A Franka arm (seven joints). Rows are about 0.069 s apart.
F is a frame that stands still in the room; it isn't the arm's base.
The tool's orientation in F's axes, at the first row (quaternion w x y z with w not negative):
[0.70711 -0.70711 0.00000 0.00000]
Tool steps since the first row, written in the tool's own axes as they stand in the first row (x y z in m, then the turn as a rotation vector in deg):
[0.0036 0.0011 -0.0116 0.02 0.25 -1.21]
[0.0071 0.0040 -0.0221 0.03 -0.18 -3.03]
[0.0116 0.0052 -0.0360 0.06 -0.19 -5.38]
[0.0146 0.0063 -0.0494 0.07 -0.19 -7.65]
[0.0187 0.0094 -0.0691 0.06 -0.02 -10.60]
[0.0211 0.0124 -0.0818 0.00 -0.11 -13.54]
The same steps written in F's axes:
[0.0036 -0.0116 -0.0011 0.02 -1.21 -0.25]
[0.0071 -0.0221 -0.0040 0.03 -3.03 0.18]
[0.0116 -0.0360 -0.0052 0.06 -5.38 0.19]
[0.0146 -0.0494 -0.0063 0.07 -7.65 0.19]
[0.0187 -0.0691 -0.0094 0.06 -10.60 0.02]
[0.0211 -0.0818 -0.0124 0.00 -13.54 0.11]

